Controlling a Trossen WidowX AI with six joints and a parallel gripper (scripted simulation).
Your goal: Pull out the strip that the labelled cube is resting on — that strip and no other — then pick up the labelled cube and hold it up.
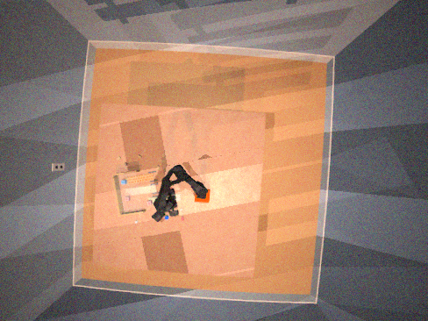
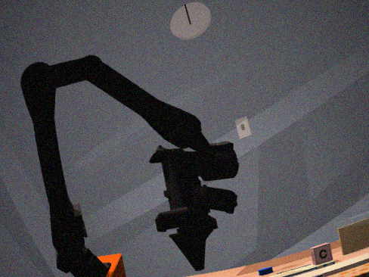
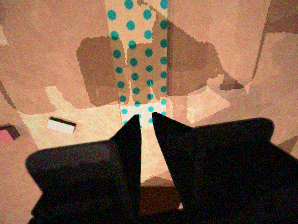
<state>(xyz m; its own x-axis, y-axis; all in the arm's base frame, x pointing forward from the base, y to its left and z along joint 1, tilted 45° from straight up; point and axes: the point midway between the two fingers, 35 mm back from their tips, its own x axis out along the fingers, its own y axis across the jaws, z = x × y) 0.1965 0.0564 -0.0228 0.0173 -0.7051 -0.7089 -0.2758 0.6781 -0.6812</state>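
My gripper tip is 6 cm short of the small blue disc, 16 cm to the right of it and 4 cm above it.
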